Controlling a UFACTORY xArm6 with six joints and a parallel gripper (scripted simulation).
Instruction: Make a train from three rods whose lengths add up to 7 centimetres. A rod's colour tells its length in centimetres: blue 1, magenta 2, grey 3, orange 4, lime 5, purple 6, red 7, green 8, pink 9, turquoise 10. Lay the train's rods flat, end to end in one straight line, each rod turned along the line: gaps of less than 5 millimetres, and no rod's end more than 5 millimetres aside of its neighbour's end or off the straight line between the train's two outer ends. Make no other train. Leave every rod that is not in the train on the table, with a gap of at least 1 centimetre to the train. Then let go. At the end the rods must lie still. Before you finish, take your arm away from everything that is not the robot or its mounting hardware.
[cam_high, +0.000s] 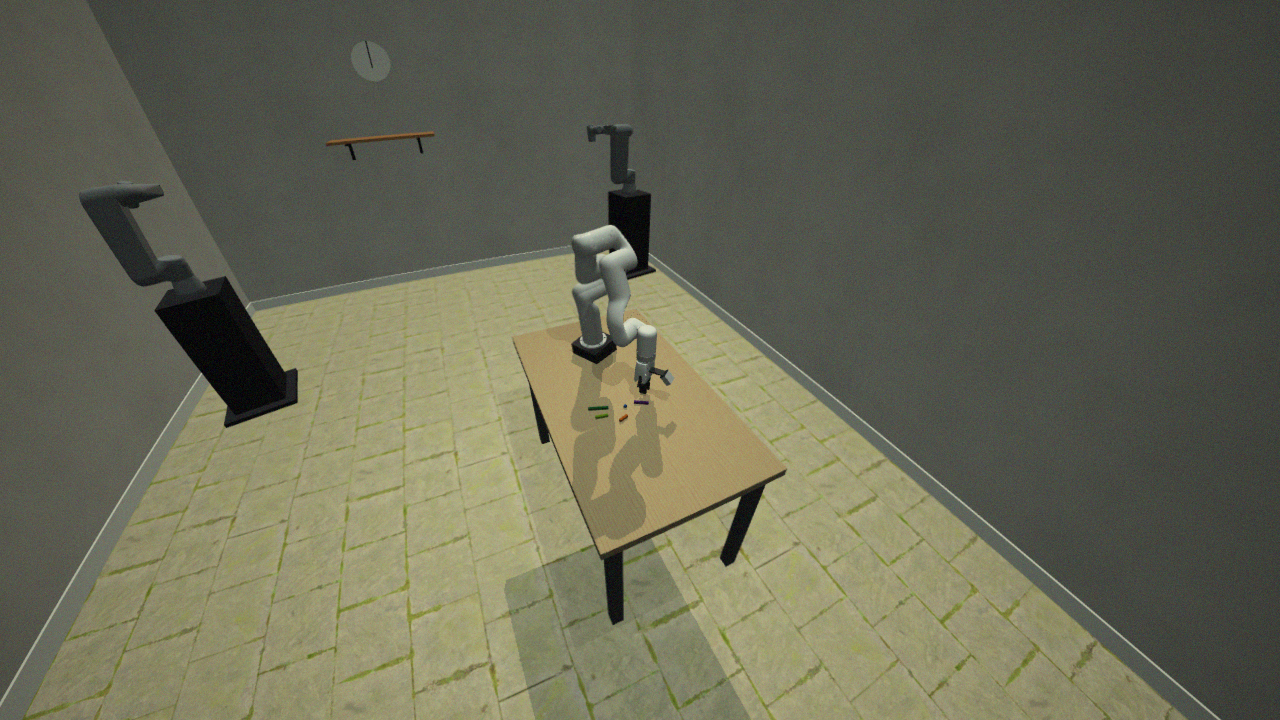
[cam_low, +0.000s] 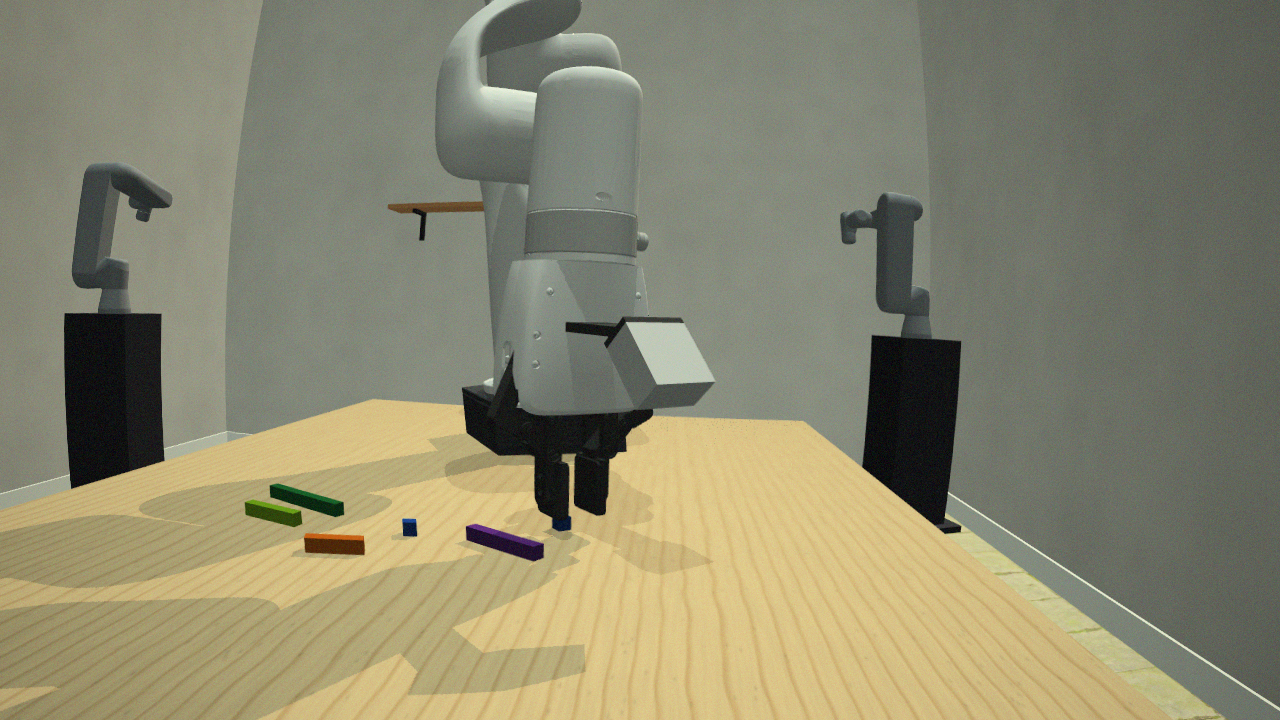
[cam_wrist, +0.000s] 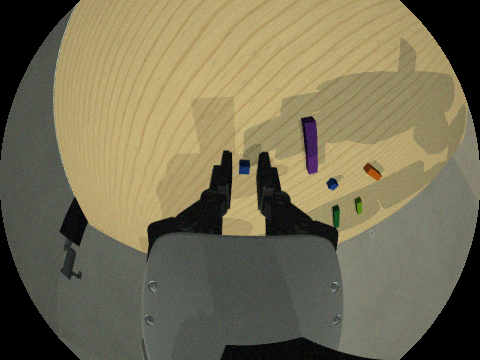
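My gripper is now 16 cm to the left of the orange rod, 7 cm short of it and 3 cm above it. From my hand the other things lie so: lime rod (22 cm to the right, 3 cm below, 1 cm ahead); purple rod (5 cm to the right, 4 cm ahead, 3 cm below); green rod (21 cm to the right, 3 cm below, 3 cm behind).
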